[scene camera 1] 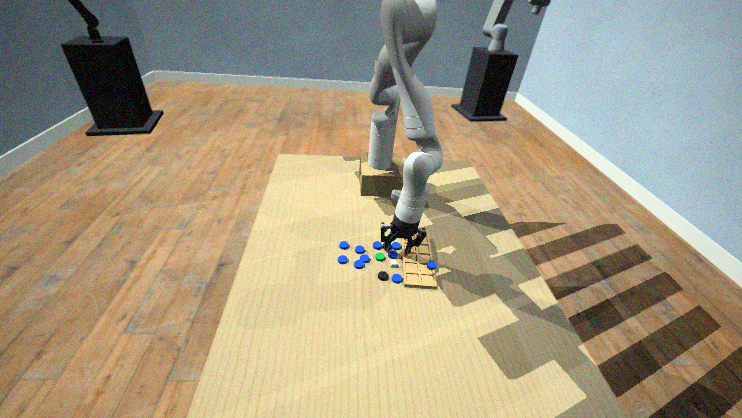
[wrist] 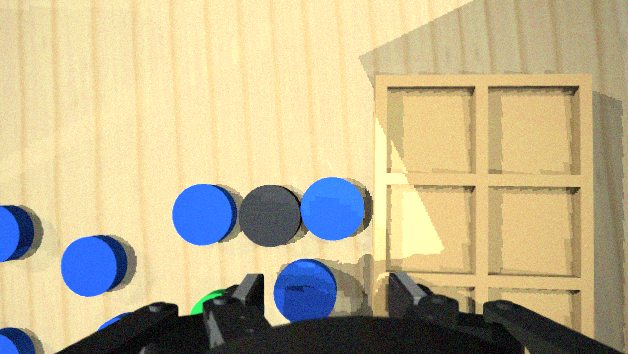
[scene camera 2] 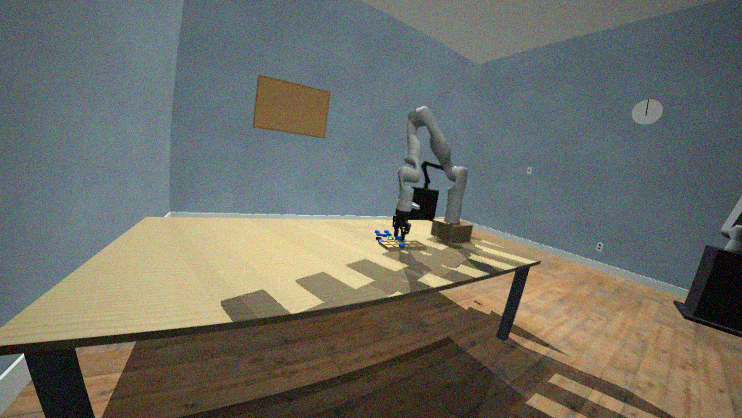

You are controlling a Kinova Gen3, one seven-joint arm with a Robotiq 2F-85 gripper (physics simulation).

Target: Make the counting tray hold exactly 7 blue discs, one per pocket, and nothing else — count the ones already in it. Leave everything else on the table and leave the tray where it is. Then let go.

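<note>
My gripper (scene camera 1: 396, 251) (scene camera 2: 400, 238) (wrist: 326, 295) is open and empty, pointing down. In the wrist view a blue disc (scene camera 1: 392, 253) (wrist: 305, 290) lies between the fingertips, nearer the left one; the right fingertip overlaps the left rim of the wooden counting tray (scene camera 1: 420, 286) (wrist: 481, 135). The four far pockets that show fully in the wrist view are empty. One blue disc (scene camera 1: 432, 264) is at the tray's right side; its exact pocket is unclear. The arm hides part of the tray. A blue disc (wrist: 332, 208) touches a black disc (wrist: 270, 215), with another blue disc (wrist: 204, 214) to its left.
Left of the tray lie a green disc (scene camera 1: 380, 256) (wrist: 207, 302), a white block (scene camera 1: 394, 263) and a second black disc (scene camera 1: 383, 275). A blue disc (scene camera 1: 397, 278) is by the tray's near-left corner. Several blue discs lie farther left, including one blue disc (scene camera 1: 344, 245).
</note>
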